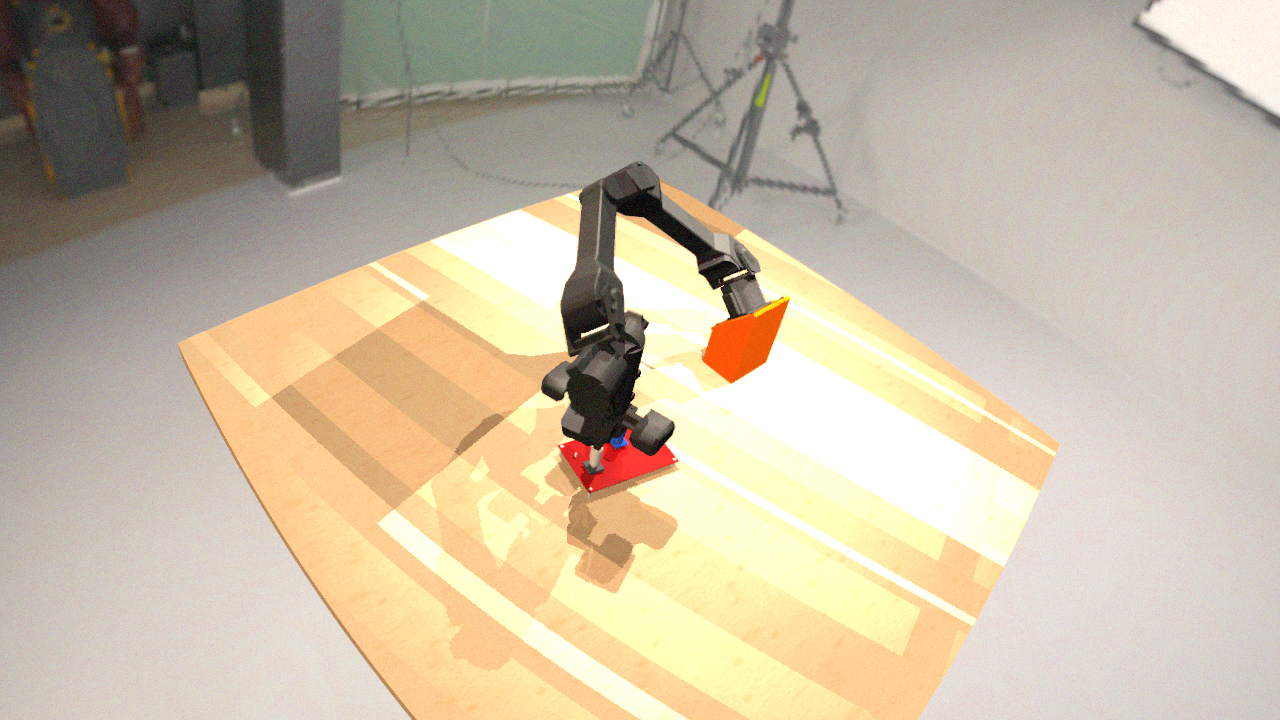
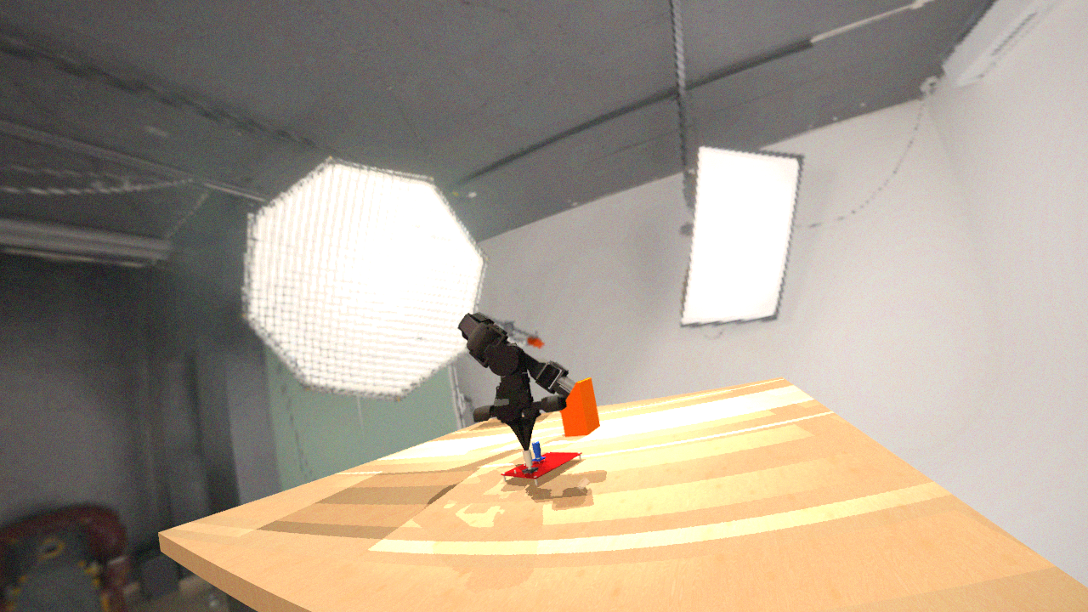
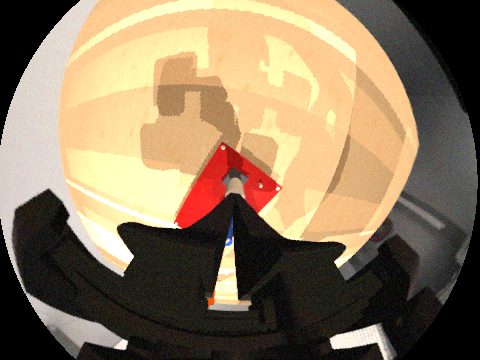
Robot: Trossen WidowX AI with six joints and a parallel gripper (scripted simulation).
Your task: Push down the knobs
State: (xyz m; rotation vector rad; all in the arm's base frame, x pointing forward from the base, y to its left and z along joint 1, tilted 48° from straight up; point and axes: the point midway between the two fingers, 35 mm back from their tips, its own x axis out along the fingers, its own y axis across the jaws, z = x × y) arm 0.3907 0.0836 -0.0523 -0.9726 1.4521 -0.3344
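Right now my gripper tip is 20 mm above the grey knob. From my gripper tip the other things lie so: blue potentiometer: 60 mm behind, 20 mm to the right, 20 mm below; then blue knob: 60 mm behind, 20 mm to the right, 10 mm below.
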